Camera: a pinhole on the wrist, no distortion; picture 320 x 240 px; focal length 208.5 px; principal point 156.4 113.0 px. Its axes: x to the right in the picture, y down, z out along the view. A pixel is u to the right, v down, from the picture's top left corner.
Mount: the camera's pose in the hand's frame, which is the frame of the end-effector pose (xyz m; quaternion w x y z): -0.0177 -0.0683 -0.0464 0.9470 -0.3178 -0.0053 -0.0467
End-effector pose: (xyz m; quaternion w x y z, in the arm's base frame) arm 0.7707 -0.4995 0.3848 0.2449 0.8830 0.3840 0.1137
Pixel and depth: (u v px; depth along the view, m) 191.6 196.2 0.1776
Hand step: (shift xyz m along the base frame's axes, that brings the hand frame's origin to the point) 0.0935 -0.0564 0.0023
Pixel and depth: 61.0 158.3 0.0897
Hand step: -0.0298 -0.0472 -0.0084
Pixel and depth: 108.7 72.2 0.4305
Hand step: 0.1381 -0.2807 -0.2263
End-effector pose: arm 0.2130 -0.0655 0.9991 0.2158 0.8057 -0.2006 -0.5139
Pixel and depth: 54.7 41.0 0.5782
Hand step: -0.6134 -0.0279 0.1087
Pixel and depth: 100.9 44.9 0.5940
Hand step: -0.5781 -0.1005 0.0132
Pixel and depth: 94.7 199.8 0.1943
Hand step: -0.0897 -0.0708 0.0906
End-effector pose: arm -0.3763 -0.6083 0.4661 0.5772 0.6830 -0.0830 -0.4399
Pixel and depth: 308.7 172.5 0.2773
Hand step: 0.0805 -0.2652 0.0322
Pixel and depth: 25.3 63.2 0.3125
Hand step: -0.2650 -0.0635 0.1876
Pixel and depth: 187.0 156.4 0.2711
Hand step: -0.0226 -0.1622 0.1085
